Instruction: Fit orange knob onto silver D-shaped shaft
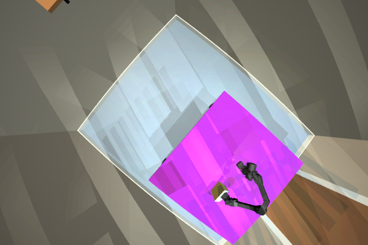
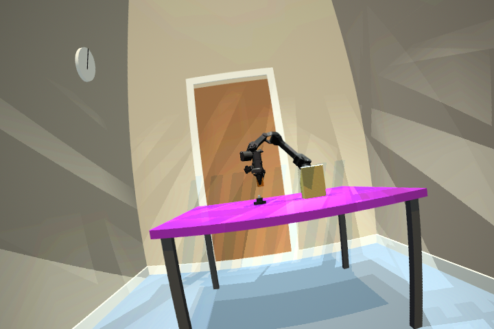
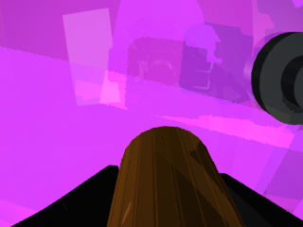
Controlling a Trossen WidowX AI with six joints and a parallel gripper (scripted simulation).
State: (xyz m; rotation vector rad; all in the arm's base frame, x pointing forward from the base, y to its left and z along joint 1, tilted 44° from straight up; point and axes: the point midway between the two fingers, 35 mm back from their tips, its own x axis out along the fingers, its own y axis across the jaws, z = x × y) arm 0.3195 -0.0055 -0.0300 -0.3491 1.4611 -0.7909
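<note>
Right now the round pedestal is 130 mm to the right of my gripper tip and 100 mm below it. The rest, counted from my gripper tip: orange knob 30 mm above.
</note>
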